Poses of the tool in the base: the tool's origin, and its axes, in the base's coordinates. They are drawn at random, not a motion.
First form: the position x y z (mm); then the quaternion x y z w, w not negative.
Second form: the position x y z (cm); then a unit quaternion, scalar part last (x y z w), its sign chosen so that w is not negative. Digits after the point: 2 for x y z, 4 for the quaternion.
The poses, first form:
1: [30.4 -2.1 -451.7 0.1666 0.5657 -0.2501 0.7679]
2: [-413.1 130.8 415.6 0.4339 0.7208 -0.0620 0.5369]
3: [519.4 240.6 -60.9 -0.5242 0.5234 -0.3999 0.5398]
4: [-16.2 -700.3 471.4 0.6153 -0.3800 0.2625 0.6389]
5: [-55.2 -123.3 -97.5 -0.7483 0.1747 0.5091 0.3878]
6: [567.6 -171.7 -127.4 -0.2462 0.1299 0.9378 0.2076]
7: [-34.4 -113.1 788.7 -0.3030 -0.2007 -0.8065 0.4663]
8: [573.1 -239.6 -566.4 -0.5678 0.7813 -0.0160 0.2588]
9: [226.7 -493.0 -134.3 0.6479 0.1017 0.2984 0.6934]
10: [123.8 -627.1 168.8 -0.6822 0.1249 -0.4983 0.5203]
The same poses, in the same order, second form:
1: [3.04 -0.21 -45.17 0.1666 0.5657 -0.2501 0.7679]
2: [-41.31 13.08 41.56 0.4339 0.7208 -0.0620 0.5369]
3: [51.94 24.06 -6.09 -0.5242 0.5234 -0.3999 0.5398]
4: [-1.62 -70.03 47.14 0.6153 -0.3800 0.2625 0.6389]
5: [-5.52 -12.33 -9.75 -0.7483 0.1747 0.5091 0.3878]
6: [56.76 -17.17 -12.74 -0.2462 0.1299 0.9378 0.2076]
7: [-3.44 -11.31 78.87 -0.3030 -0.2007 -0.8065 0.4663]
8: [57.31 -23.96 -56.64 -0.5678 0.7813 -0.0160 0.2588]
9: [22.67 -49.30 -13.43 0.6479 0.1017 0.2984 0.6934]
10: [12.38 -62.71 16.88 -0.6822 0.1249 -0.4983 0.5203]
